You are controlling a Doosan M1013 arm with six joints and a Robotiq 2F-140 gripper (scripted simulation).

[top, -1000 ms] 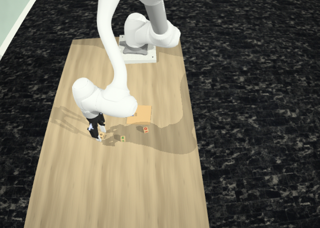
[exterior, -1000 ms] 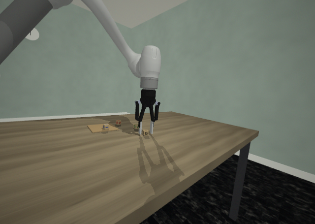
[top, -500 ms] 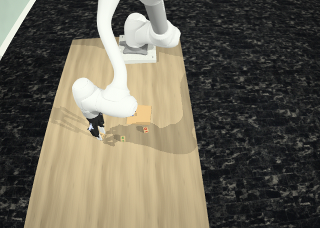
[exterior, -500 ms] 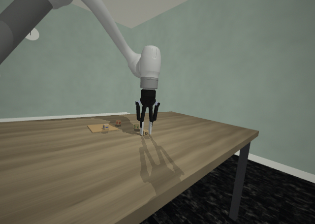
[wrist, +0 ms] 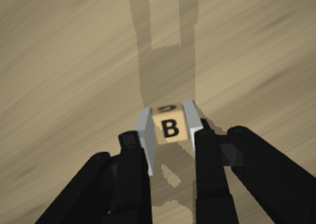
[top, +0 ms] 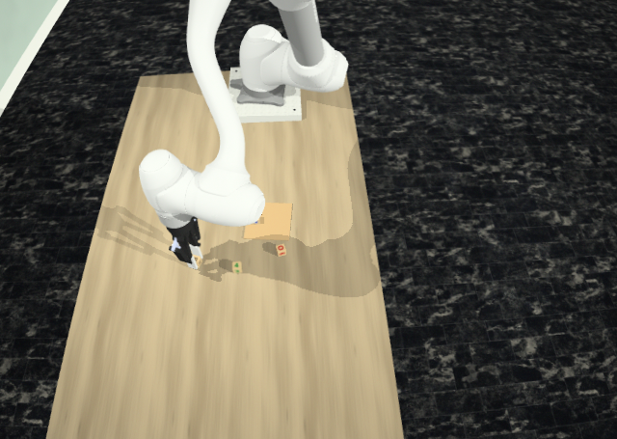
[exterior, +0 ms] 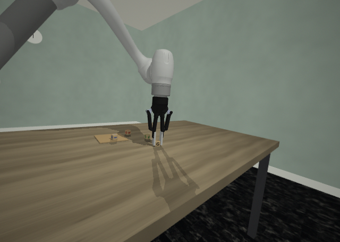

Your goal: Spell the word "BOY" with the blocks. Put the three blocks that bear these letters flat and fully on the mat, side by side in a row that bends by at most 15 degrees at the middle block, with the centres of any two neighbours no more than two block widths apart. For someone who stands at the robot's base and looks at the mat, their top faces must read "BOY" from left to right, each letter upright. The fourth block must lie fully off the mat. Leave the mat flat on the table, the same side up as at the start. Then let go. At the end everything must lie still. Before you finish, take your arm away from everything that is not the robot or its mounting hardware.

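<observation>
My hand is 200 mm to the right of the tan square mat, 170 mm past it and 40 mm above it.
</observation>
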